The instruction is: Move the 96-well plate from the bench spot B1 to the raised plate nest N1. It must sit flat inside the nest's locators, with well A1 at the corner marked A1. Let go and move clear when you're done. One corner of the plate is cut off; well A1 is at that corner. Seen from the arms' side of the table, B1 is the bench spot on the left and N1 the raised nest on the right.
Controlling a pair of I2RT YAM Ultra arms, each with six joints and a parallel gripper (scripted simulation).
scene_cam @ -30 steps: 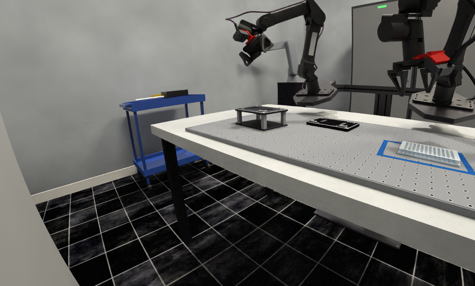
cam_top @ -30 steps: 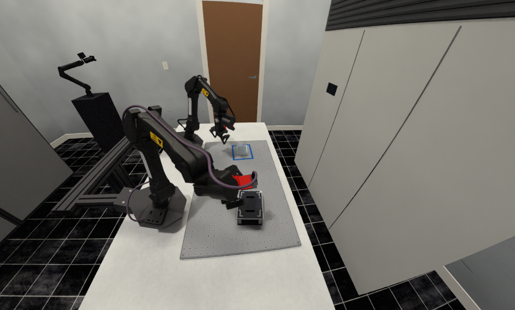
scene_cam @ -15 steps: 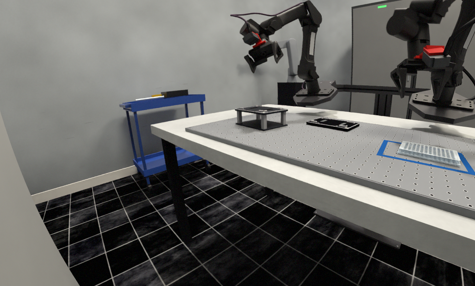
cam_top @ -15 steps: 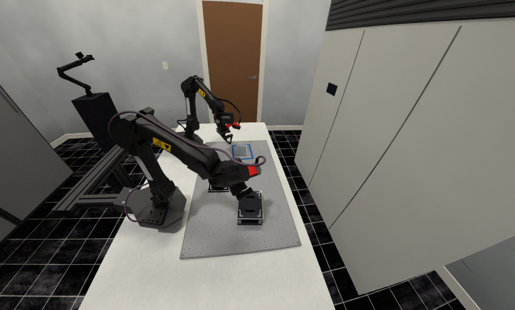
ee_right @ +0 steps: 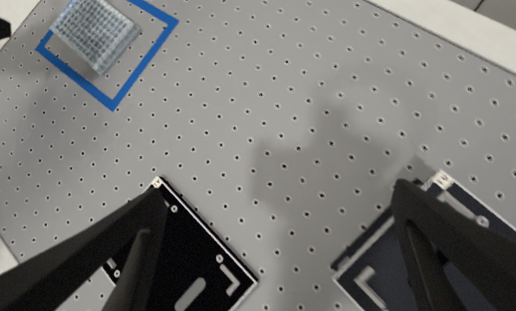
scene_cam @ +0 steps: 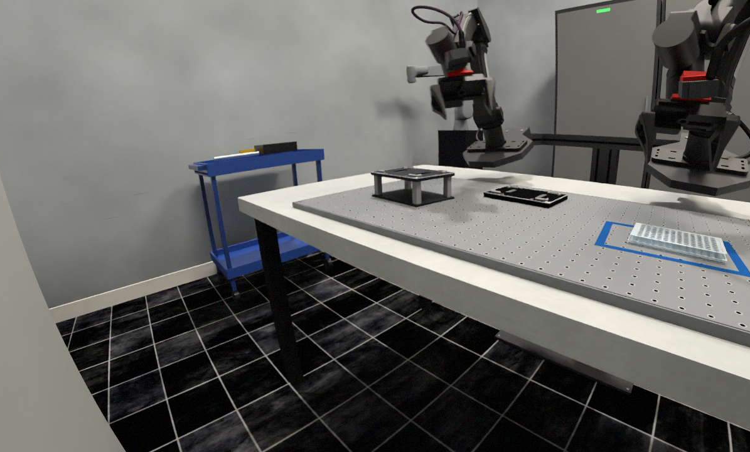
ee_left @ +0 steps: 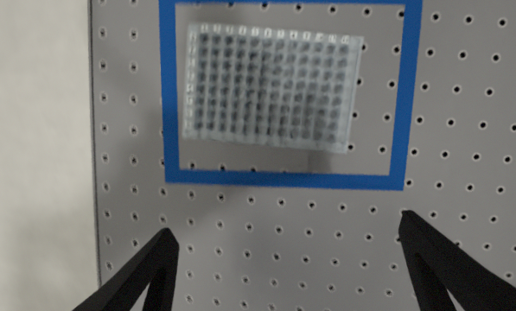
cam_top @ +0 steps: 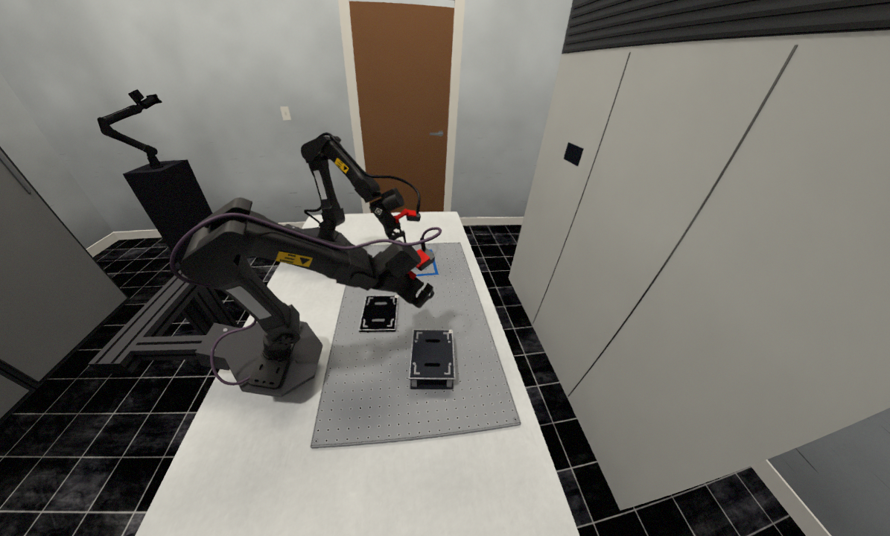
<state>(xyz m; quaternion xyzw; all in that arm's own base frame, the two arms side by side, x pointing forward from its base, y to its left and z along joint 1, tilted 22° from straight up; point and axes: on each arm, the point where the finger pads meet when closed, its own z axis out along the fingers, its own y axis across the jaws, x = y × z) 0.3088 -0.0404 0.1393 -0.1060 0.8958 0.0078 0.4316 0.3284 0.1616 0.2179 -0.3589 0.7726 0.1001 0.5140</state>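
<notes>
Now: left hand 11 cm above the clear 96-well plate, 6 cm short of it and 1 cm to the right of it. Also, from my left hand: black nest plate (30 cm to the right, 11 cm below, 9 cm behind).
</notes>
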